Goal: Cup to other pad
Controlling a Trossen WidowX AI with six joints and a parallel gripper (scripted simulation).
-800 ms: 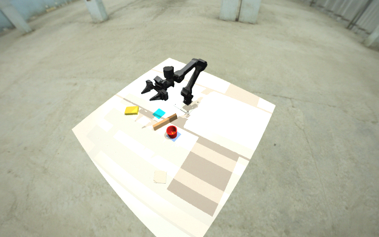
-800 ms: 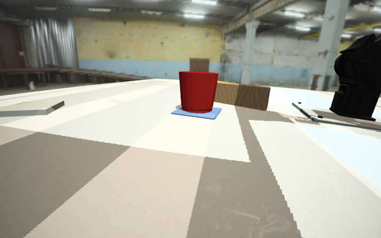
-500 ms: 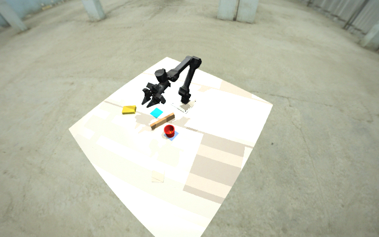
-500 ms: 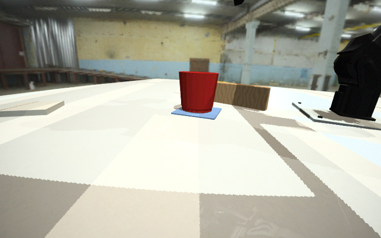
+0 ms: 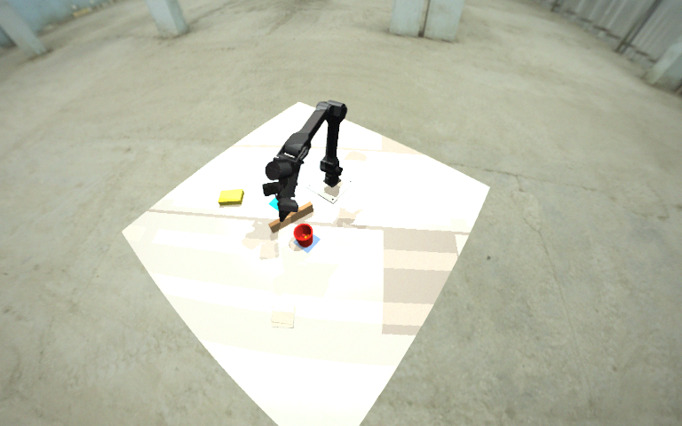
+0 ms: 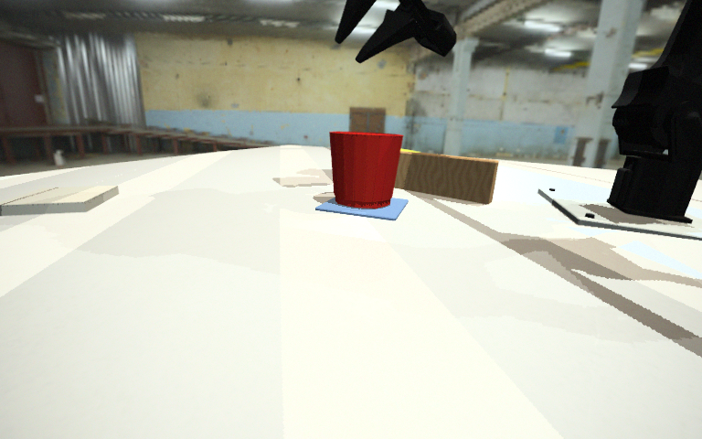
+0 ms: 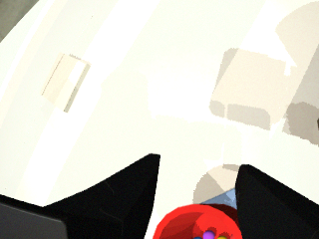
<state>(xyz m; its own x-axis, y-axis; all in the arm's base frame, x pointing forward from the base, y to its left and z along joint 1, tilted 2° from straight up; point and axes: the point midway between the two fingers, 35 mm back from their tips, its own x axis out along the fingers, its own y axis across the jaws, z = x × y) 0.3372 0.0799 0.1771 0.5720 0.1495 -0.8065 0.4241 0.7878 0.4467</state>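
The red cup is 120 mm below my gripper tip, 50 mm to the left of it and 40 mm behind it. Round my gripper tip: wooden bar: 150 mm below, 80 mm behind, 60 mm to the right; blue pad: 170 mm below, 50 mm to the left, 50 mm behind; cyan pad: 180 mm to the right, 170 mm below, 110 mm behind.
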